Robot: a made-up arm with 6 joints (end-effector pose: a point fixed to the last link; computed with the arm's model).
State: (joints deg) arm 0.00 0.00 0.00 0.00 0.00 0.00
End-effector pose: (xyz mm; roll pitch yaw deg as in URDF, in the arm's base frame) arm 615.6 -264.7 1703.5 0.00 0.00 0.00
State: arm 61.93 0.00 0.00 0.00 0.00 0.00
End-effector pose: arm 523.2 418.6 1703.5 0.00 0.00 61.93
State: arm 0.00 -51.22 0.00 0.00 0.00 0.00
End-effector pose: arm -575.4 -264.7 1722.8 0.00 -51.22 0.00
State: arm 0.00 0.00 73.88 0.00 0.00 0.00
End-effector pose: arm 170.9 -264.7 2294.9 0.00 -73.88 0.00
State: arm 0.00 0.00 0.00 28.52 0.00 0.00
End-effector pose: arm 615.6 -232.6 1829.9 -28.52 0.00 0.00
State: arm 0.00 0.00 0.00 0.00 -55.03 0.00
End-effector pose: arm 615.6 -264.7 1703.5 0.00 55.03 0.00
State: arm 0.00 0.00 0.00 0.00 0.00 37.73
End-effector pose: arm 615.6 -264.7 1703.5 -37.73 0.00 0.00
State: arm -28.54 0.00 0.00 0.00 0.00 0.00
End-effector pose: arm 414.3 -526.7 1703.5 0.00 0.00 -28.54
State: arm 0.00 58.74 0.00 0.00 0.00 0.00
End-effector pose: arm 1373.2 -264.7 584.2 0.00 58.74 0.00
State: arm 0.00 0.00 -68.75 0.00 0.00 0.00
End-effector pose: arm 223.1 -264.7 1129.8 0.00 68.75 0.00
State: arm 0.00 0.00 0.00 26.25 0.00 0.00
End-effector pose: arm 615.6 -237.4 1820.6 -26.25 0.00 0.00
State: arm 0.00 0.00 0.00 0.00 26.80 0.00
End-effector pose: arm 615.6 -264.7 1703.5 0.00 -26.80 0.00
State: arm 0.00 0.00 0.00 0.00 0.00 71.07
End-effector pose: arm 615.6 -264.7 1703.5 -71.07 0.00 0.00
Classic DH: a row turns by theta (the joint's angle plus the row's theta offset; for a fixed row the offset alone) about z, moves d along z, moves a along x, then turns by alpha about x. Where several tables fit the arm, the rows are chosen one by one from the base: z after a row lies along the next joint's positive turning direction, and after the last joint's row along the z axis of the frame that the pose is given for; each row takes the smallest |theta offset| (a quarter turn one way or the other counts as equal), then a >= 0, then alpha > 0; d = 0 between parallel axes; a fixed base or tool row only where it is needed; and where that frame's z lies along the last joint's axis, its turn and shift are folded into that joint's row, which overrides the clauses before.
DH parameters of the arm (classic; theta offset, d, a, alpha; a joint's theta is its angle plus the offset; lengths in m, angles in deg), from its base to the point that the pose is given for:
joint 1: 0 0.4708 0 -90
joint 2: -90 0 1.2327 180
joint 3: 0 0 0 -90
joint 4: 0 -0.6156 0 90
joint 5: 0 0.2647 0 -90
joint 6: 90 0 0 90
tool (fixed): -90 0 0 0

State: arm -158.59 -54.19 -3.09 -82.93 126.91 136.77
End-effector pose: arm 368.6 179.5 1506.2 0.25 23.93 81.65
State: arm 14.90 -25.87 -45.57 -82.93 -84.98 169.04
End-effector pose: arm -36.9 -43.5 1125.1 -59.82 8.33 102.52
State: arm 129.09 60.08 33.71 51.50 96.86 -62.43
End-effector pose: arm -951.6 1432.7 997.8 0.53 -37.36 -153.08
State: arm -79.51 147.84 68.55 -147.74 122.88 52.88
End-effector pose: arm 335.1 -580.4 -1203.9 -46.66 -23.67 129.79
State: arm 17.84 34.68 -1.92 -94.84 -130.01 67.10
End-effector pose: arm 981.6 339.4 905.7 50.21 -25.80 139.88
